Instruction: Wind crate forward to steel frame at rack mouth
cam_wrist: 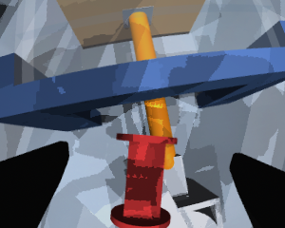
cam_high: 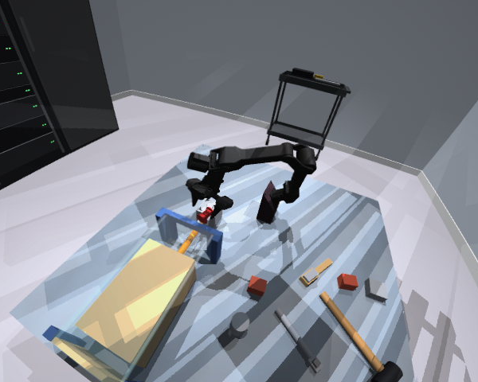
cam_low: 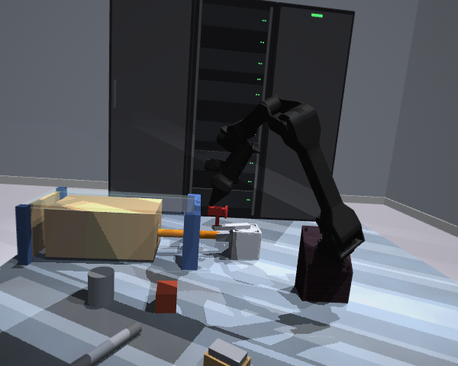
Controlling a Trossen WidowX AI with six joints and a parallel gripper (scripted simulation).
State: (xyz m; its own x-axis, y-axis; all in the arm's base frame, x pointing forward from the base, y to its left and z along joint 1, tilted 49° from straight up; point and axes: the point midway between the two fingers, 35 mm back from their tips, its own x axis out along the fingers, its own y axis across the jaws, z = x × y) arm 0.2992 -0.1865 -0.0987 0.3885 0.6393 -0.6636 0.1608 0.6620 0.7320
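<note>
Right now the red knob is 2 cm behind my gripper tip and 4 cm below it. Round my gripper tip: crank handle 5 cm behind, 1 cm to the right, 7 cm below; then grey winch 12 cm behind, 4 cm to the right, 14 cm below; then frame 5 cm ahead, 2 cm to the right, 7 cm below.
</note>
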